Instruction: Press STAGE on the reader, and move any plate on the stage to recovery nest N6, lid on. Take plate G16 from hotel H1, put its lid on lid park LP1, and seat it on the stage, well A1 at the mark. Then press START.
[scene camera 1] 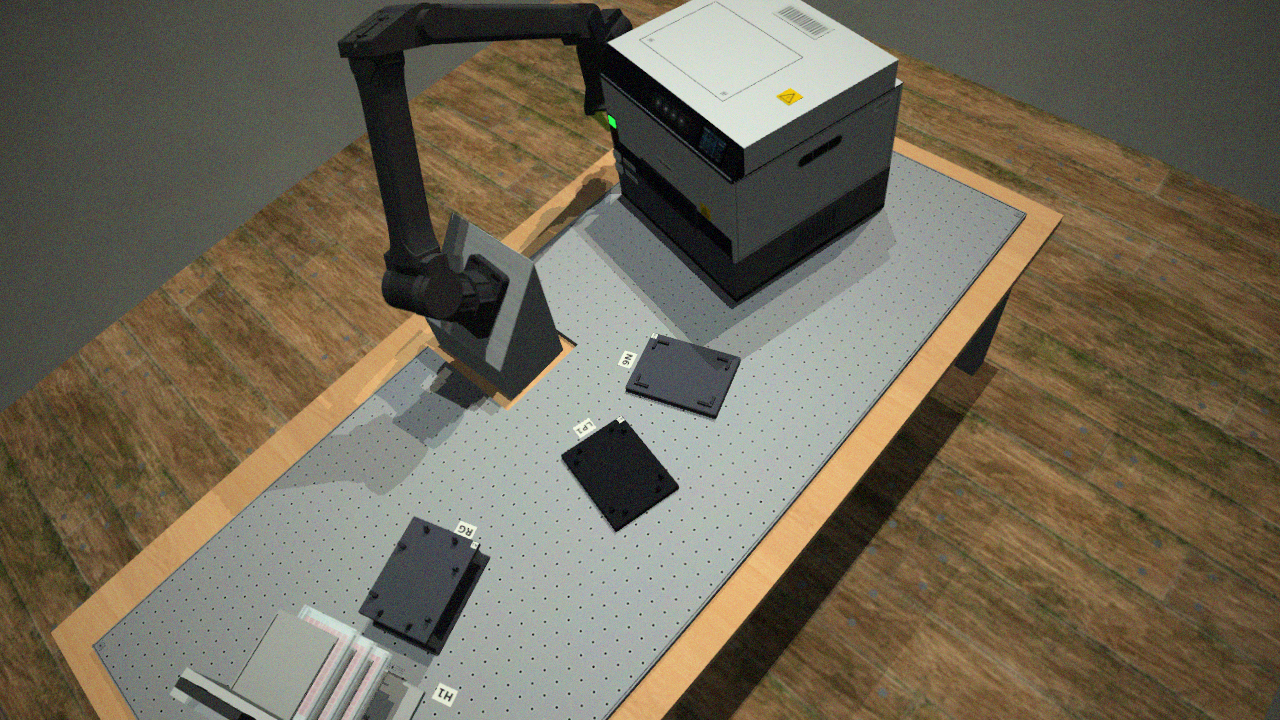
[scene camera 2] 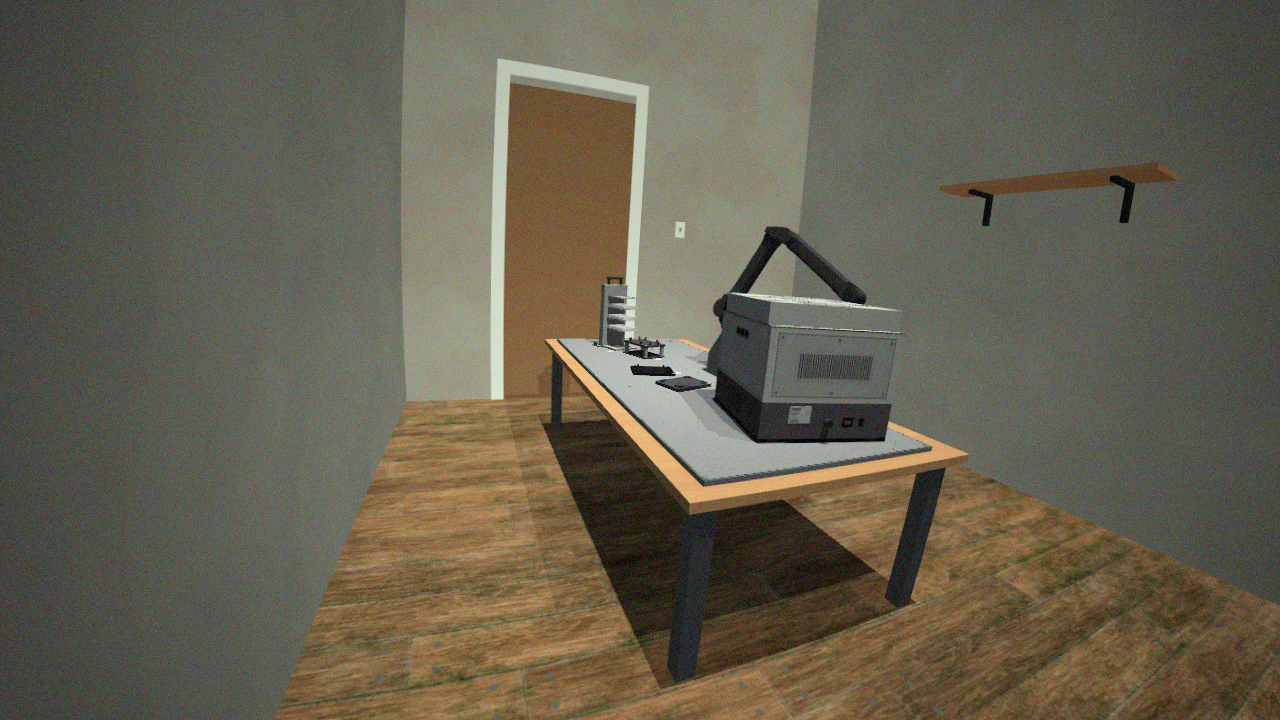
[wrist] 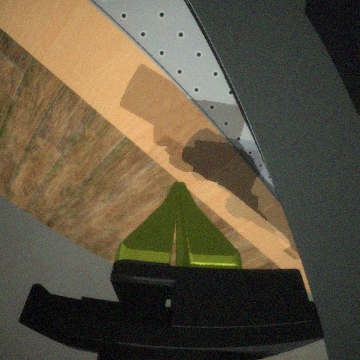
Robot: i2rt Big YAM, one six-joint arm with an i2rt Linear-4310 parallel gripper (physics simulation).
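Frame: origin at the arm's base, x back, y right, z up, level; millimetres.
Where they show: gripper, fingertip midpoint: (wrist: 178,187); arm's base at its link origin: (scene camera 1: 482,296).
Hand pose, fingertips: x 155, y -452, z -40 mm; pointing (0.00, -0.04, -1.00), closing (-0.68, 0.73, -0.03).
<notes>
Each offset is from my fingertips to the top centre of the thing. "spot": to the spot under its first point.
My gripper (wrist: 178,187) is shut with its green fingertips together and holds nothing. In scene camera 1 it hangs at the left front corner of the reader {dy -99, dx -268, dz +237 mm} (scene camera 1: 760,53) (scene camera 2: 827,358), its tips hidden. The reader's dark wall (wrist: 295,120) fills the wrist view's right side. A green light {spot: dy +47, dx -67, dz +87 mm} (scene camera 1: 611,121) glows on the reader; button labels are unreadable. No stage shows. Nest N6 {dy +292, dx -447, dz -93 mm} (scene camera 1: 682,376) (scene camera 2: 683,384) and lid park LP1 {dy +495, dx -491, dz -91 mm} (scene camera 1: 619,474) (scene camera 2: 652,370) carry no plate or lid. Hotel H1 {spot: dy +1007, dx -480, dz +143 mm} (scene camera 1: 284,664) (scene camera 2: 612,315) holds several plates {dy +996, dx -475, dz +104 mm} (scene camera 1: 338,671) {dy +996, dx -475, dz +53 mm} (scene camera 2: 622,315); G16 cannot be told apart.
The raised stand RG {dy +828, dx -412, dz -35 mm} (scene camera 1: 420,573) (scene camera 2: 644,343) is between hotel H1 and LP1. The arm's angled base (scene camera 1: 528,331) stands at the table edge near N6. The wooden table edge (wrist: 65,45) and the floor show below the gripper in the wrist view.
</notes>
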